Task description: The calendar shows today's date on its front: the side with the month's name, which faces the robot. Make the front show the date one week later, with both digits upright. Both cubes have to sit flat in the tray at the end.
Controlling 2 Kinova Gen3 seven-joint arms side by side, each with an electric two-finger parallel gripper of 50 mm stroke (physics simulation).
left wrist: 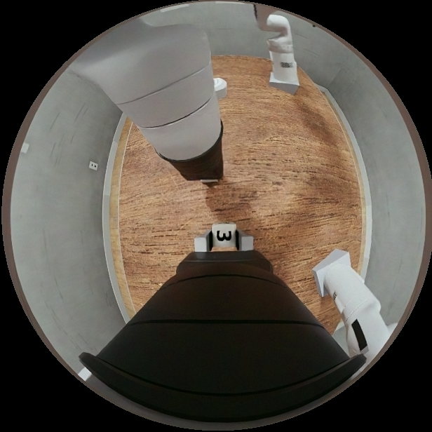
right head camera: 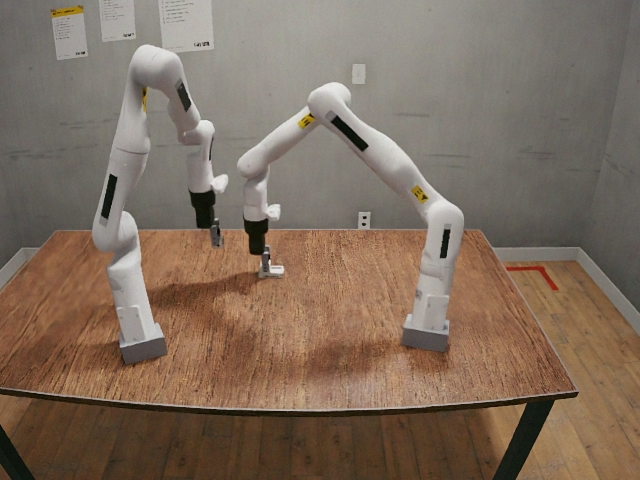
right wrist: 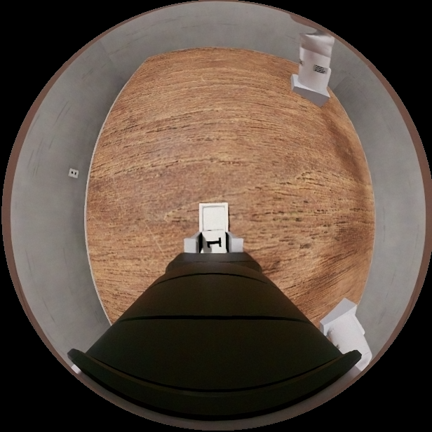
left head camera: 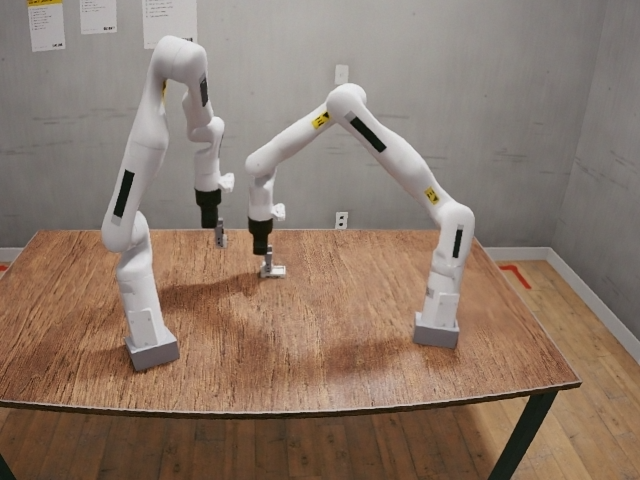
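Observation:
The white calendar tray (left head camera: 279, 274) (right head camera: 278, 274) (right wrist: 226, 215) stands on the table, with its right half bare in the head views; a sliver shows in the left wrist view. My right gripper (left head camera: 268, 269) (right head camera: 265, 269) (right wrist: 213, 238) is shut on a white cube (right wrist: 214, 242) at the tray's left end; a black 1 lies sideways on the cube's visible face. My left gripper (left head camera: 220, 242) (right head camera: 216, 241) (left wrist: 223, 236) is shut on another white cube (left wrist: 223, 234), above the table and left of the tray; this cube shows a sideways 3. The front digits and month name are not readable.
The wooden table (left head camera: 330, 330) (right head camera: 330, 330) carries both arm bases. The right arm's wrist (left wrist: 185, 130) is close to the left gripper, at the upper left in the left wrist view. The grey wall (left head camera: 413, 155) stands behind the table.

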